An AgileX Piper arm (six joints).
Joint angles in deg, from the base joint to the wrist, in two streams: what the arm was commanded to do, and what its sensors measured. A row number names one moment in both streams.
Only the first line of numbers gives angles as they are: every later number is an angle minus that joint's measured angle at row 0.
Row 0, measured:
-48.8 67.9 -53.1 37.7 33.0 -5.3
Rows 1 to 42, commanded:
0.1 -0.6 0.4 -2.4 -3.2 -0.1
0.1 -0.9 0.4 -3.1 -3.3 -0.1
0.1 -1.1 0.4 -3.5 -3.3 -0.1
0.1 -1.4 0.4 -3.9 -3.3 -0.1
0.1 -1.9 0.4 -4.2 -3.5 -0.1
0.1 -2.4 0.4 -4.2 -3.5 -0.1
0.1 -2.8 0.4 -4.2 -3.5 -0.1
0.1 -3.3 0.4 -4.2 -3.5 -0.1
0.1 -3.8 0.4 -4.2 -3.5 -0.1
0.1 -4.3 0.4 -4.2 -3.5 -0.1
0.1 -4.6 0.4 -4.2 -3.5 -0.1
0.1 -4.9 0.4 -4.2 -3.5 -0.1
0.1 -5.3 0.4 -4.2 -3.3 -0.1
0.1 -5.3 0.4 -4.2 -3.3 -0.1
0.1 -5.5 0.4 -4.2 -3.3 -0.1
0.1 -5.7 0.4 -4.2 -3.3 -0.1
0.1 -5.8 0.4 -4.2 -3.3 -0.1
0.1 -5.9 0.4 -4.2 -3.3 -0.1
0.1 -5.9 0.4 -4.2 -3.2 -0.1
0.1 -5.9 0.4 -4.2 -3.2 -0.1
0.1 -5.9 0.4 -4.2 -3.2 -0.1
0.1 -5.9 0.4 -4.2 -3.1 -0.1
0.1 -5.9 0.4 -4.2 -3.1 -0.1
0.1 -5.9 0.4 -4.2 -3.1 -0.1
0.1 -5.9 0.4 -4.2 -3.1 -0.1
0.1 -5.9 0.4 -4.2 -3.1 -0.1
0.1 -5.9 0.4 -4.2 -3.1 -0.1
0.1 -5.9 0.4 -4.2 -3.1 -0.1
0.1 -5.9 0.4 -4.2 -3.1 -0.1
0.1 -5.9 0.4 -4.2 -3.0 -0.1
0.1 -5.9 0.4 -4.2 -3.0 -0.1
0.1 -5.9 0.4 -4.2 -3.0 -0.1
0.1 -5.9 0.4 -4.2 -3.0 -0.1
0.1 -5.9 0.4 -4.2 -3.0 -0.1
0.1 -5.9 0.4 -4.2 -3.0 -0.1
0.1 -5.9 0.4 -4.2 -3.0 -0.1
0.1 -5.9 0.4 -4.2 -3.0 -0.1
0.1 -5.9 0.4 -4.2 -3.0 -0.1
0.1 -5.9 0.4 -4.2 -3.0 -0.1
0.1 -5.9 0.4 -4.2 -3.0 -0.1
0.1 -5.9 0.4 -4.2 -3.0 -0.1
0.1 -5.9 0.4 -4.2 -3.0 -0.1
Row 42, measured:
0.0 -5.2 0.0 -4.3 -3.6 0.2
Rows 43 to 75, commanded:
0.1 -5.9 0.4 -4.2 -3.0 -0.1
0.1 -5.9 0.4 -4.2 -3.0 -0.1
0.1 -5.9 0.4 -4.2 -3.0 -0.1
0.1 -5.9 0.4 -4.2 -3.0 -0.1
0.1 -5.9 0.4 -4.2 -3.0 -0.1
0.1 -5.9 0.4 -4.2 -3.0 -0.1
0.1 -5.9 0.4 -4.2 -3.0 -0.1
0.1 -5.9 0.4 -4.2 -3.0 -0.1
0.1 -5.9 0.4 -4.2 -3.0 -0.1
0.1 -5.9 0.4 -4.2 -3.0 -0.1
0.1 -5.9 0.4 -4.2 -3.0 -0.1
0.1 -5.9 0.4 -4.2 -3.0 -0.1
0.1 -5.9 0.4 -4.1 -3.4 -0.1
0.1 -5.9 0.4 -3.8 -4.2 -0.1
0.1 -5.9 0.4 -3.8 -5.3 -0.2
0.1 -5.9 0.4 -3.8 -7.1 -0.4
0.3 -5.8 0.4 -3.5 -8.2 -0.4
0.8 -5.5 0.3 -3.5 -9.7 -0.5
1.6 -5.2 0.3 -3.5 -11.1 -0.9
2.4 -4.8 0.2 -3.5 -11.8 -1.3
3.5 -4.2 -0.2 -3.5 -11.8 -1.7
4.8 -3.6 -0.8 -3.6 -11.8 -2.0
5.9 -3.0 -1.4 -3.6 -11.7 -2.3
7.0 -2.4 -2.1 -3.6 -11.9 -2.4
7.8 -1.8 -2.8 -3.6 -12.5 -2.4
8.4 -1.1 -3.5 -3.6 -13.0 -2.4
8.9 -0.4 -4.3 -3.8 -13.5 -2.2
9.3 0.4 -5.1 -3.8 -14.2 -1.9
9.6 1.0 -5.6 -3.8 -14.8 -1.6
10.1 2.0 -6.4 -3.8 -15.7 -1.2
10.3 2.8 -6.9 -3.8 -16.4 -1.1
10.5 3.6 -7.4 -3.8 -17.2 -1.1
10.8 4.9 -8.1 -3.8 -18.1 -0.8
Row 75, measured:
9.2 2.3 -5.3 -5.6 -14.2 -1.1
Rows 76 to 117, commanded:
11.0 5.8 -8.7 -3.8 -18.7 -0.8
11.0 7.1 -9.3 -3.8 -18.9 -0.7
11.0 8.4 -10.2 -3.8 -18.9 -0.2
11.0 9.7 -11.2 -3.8 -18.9 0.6
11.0 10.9 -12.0 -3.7 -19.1 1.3
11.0 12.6 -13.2 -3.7 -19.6 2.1
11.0 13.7 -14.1 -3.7 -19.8 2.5
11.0 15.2 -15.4 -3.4 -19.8 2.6
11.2 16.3 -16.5 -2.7 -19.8 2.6
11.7 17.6 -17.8 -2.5 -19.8 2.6
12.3 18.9 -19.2 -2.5 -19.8 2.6
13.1 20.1 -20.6 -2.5 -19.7 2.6
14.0 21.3 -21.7 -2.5 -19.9 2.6
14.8 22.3 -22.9 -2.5 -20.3 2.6
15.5 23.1 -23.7 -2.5 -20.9 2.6
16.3 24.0 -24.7 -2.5 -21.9 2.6
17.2 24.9 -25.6 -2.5 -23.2 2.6
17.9 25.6 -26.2 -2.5 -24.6 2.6
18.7 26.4 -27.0 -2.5 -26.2 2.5
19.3 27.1 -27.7 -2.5 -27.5 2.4
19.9 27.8 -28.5 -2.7 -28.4 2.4
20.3 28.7 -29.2 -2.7 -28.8 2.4
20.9 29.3 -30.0 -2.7 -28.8 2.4
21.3 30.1 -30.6 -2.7 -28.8 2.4
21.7 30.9 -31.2 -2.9 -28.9 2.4
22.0 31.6 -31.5 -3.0 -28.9 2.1
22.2 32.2 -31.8 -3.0 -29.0 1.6
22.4 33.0 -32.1 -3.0 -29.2 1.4
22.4 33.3 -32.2 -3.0 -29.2 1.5
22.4 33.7 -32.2 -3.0 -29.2 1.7
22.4 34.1 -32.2 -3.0 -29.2 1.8
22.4 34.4 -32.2 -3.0 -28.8 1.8
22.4 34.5 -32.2 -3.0 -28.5 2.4
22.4 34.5 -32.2 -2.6 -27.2 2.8
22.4 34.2 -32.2 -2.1 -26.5 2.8
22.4 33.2 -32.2 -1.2 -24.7 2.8
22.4 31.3 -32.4 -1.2 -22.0 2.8
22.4 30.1 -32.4 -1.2 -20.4 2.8
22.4 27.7 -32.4 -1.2 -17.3 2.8
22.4 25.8 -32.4 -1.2 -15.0 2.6
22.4 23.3 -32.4 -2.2 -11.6 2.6
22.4 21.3 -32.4 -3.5 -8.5 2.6
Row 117, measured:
22.1 27.6 -32.0 -1.7 -16.6 2.8
